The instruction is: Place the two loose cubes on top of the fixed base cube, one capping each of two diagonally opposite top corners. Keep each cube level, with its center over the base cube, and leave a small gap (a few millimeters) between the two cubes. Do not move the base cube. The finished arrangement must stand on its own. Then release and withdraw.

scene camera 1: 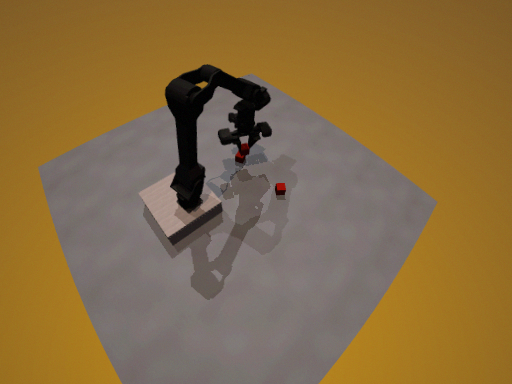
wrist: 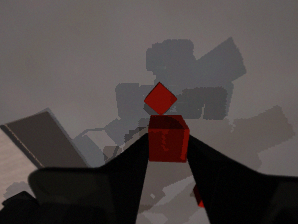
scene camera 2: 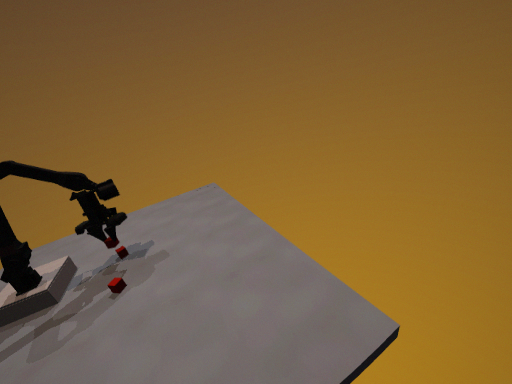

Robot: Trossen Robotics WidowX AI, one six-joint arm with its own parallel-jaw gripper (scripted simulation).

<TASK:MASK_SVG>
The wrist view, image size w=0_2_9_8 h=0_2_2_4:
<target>my gripper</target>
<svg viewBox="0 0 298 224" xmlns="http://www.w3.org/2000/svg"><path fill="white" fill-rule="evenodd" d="M189 134L187 160L209 217L209 224L298 224L297 176L258 173ZM148 133L145 133L125 151L101 167L48 167L32 171L28 175L27 180L40 207L25 224L135 224L149 160Z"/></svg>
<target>red cube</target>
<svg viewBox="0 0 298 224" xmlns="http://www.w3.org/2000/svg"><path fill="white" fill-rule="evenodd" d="M151 115L148 127L149 161L186 163L190 129L181 115Z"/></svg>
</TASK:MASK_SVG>
